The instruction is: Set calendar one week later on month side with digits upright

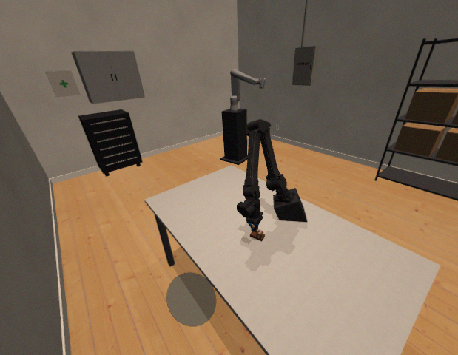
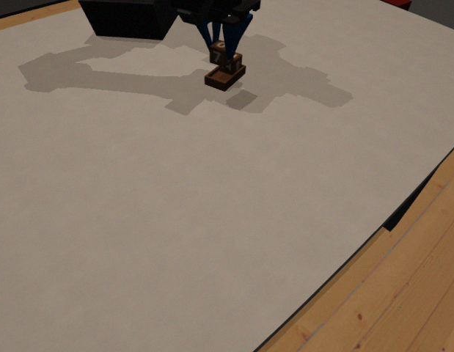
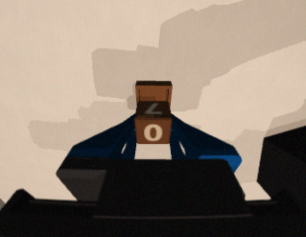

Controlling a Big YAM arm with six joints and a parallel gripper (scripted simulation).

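My gripper is now 20 mm to the right of the small brown tray and 50 mm above it.
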